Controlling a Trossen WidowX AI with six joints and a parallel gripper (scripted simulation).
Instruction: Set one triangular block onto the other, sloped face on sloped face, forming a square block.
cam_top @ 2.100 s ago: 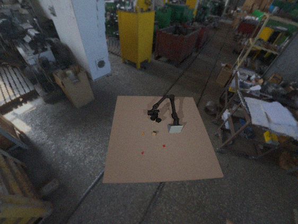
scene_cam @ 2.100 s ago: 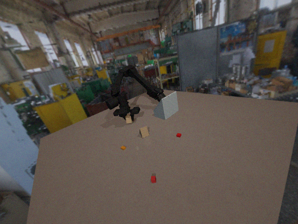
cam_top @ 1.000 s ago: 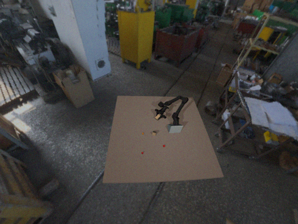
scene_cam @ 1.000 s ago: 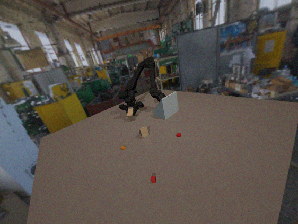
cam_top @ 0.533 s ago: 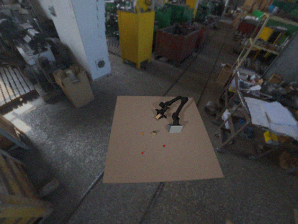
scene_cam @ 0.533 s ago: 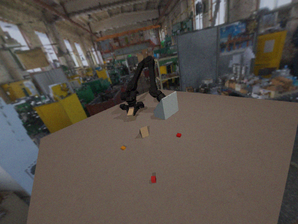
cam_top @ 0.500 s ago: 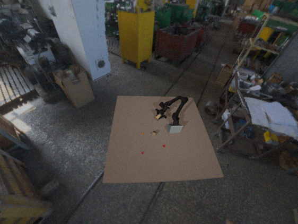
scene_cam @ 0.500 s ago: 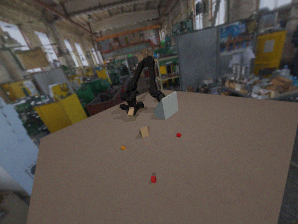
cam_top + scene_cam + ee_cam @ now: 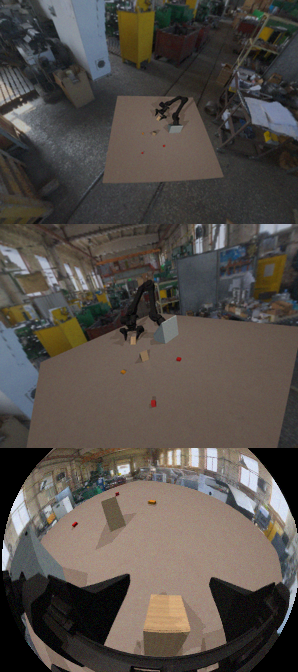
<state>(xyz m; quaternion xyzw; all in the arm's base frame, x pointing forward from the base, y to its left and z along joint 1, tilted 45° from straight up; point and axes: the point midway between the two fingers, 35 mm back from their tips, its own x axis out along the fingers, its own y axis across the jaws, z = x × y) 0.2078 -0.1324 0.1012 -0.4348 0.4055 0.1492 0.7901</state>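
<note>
Now: gripper tip 4 cm past the tan wooden block, 3 cm to the left of it and 2 cm above it. From my gripper tip the other things lie so: orange piece 21 cm ahead, 21 cm to the left, 4 cm below.
</note>
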